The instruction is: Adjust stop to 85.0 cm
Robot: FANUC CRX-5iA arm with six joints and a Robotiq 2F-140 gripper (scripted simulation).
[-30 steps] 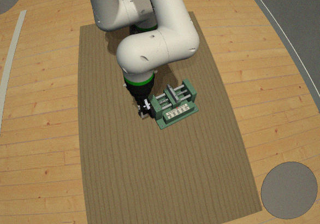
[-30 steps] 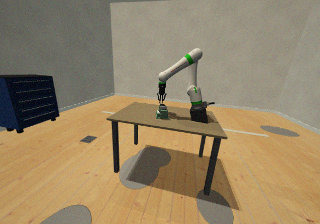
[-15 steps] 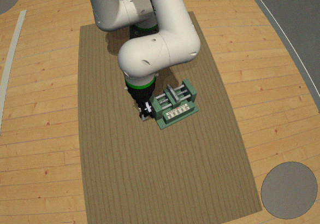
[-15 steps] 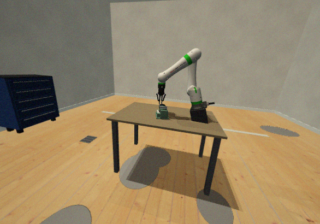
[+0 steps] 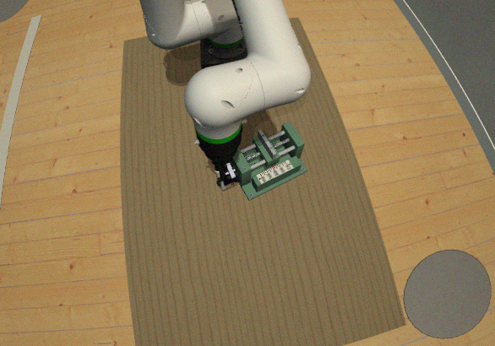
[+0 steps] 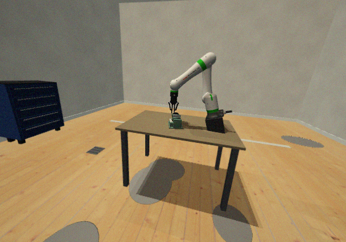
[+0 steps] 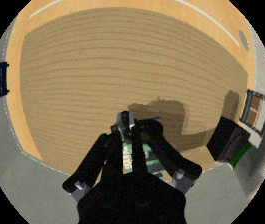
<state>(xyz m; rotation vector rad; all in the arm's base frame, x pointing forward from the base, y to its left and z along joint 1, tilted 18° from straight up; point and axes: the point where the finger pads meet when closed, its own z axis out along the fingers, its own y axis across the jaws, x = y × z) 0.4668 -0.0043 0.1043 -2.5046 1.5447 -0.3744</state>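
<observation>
Now: the stop block 12 cm to the left of my hand, 8 cm behind it and 1 cm below it.
</observation>
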